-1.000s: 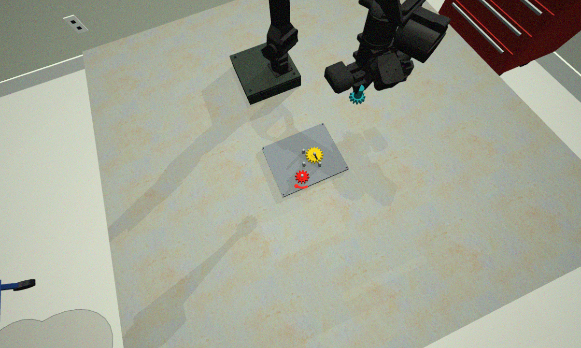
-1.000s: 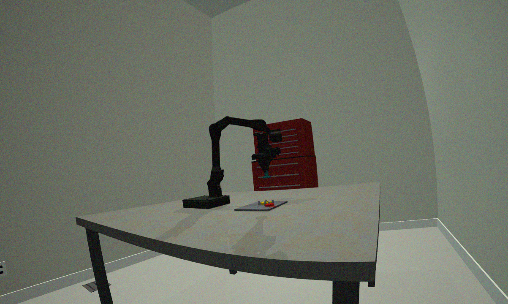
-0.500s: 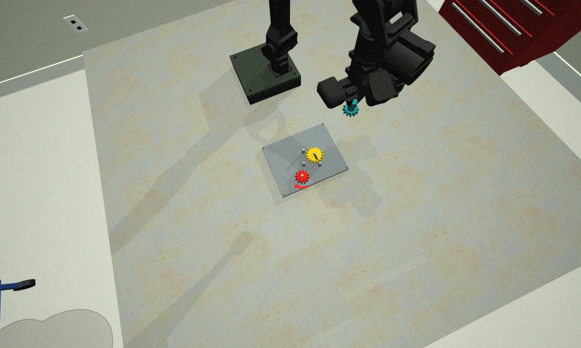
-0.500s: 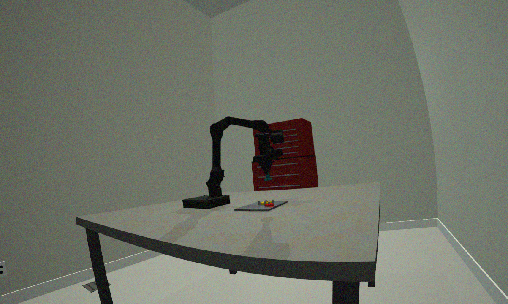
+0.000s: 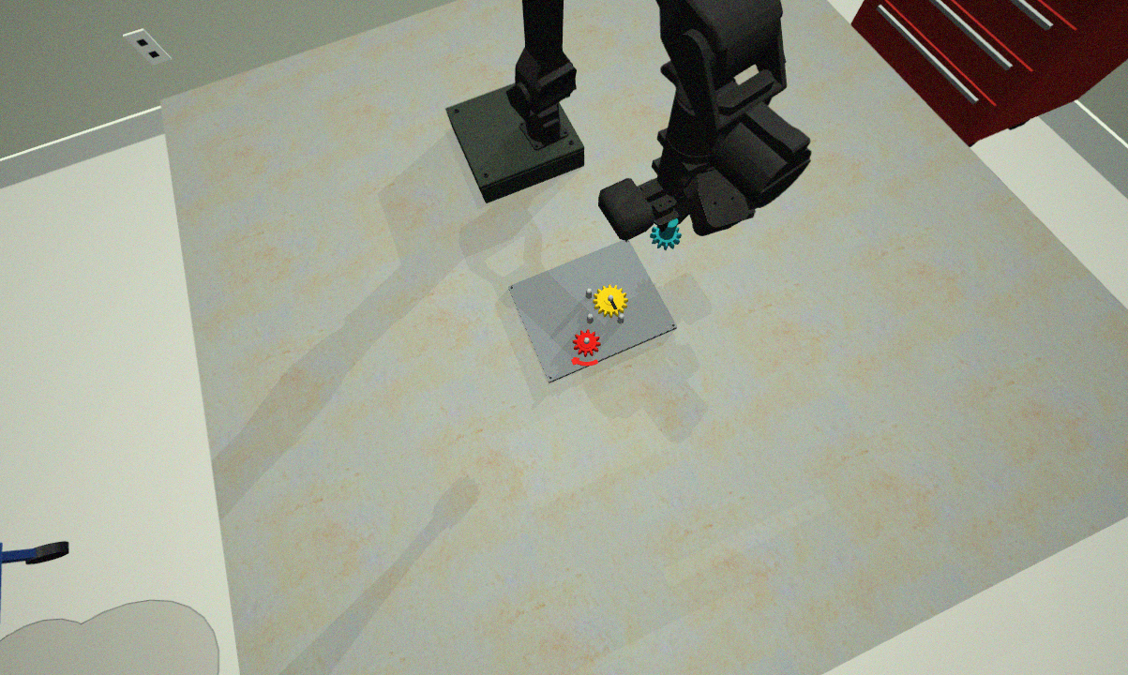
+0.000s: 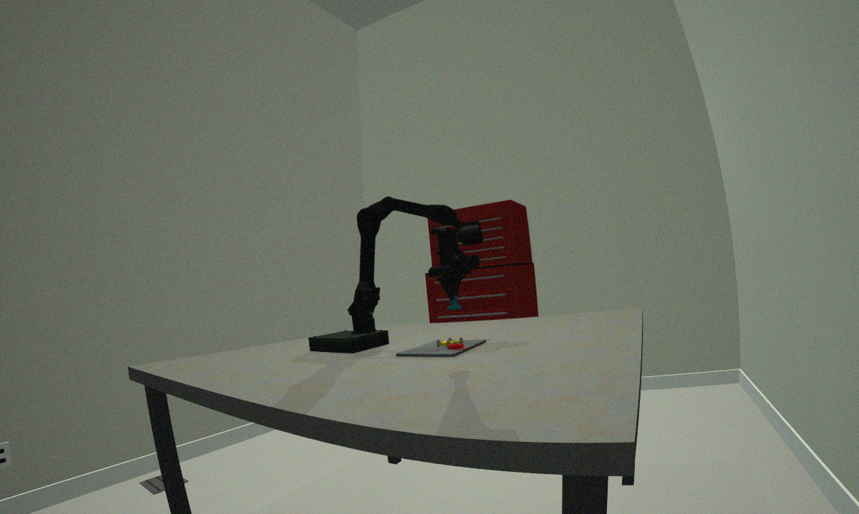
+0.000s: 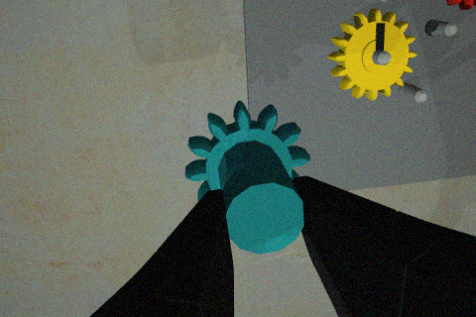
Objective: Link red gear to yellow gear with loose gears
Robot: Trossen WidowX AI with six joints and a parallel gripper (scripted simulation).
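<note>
Right now the red gear is 5 cm ahead of my gripper tip, 15 cm to the right of it and 11 cm below it. Round my gripper tip: teal gear 1 cm below; red arrow 8 cm ahead, 17 cm to the right, 12 cm below; yellow gear 1 cm ahead, 9 cm to the right, 11 cm below.
</note>
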